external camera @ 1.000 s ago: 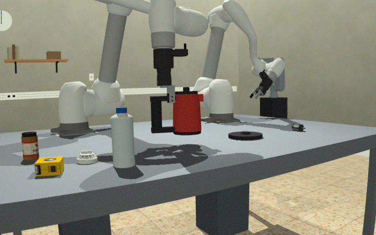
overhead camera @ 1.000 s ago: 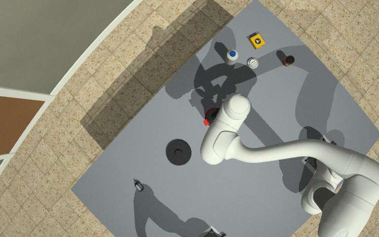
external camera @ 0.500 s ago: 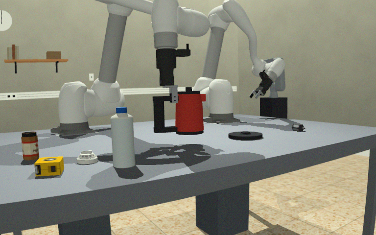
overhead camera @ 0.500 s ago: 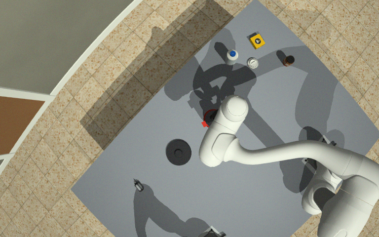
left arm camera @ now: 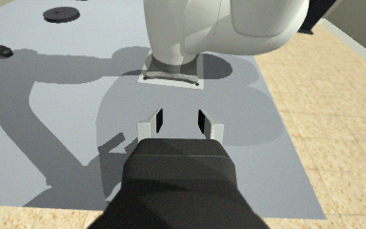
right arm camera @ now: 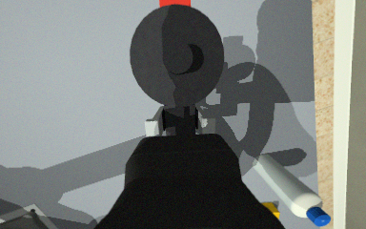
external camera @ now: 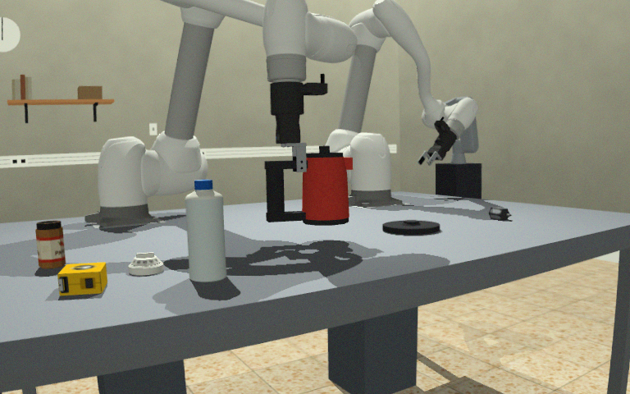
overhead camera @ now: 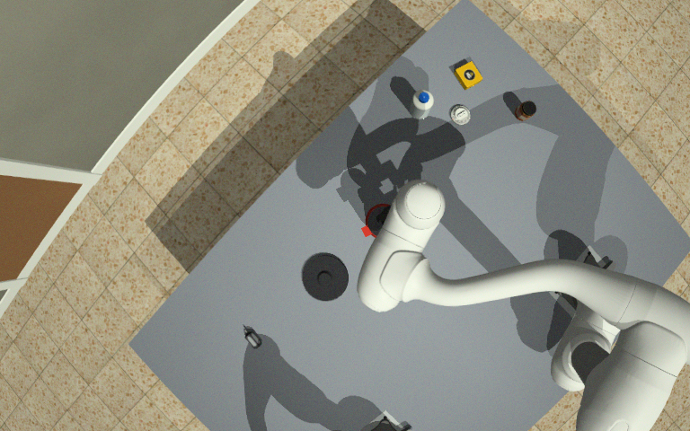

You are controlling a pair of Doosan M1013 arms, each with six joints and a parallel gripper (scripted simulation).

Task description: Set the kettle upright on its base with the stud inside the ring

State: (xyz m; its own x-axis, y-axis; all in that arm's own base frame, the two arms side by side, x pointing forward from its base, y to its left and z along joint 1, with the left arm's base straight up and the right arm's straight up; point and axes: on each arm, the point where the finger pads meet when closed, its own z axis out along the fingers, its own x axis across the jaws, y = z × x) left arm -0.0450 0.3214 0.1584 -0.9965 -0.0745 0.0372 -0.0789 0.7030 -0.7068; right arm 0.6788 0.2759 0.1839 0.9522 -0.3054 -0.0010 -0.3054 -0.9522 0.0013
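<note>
My right gripper is now 50 mm above the red kettle and 20 mm to the right of it. From my right hand the other things lie so: round black base: 320 mm to the left, 170 mm below, 20 mm behind; then white round part: 360 mm to the right, 170 mm below, 120 mm ahead; then white bottle: 270 mm to the right, 220 mm ahead, 100 mm below.
</note>
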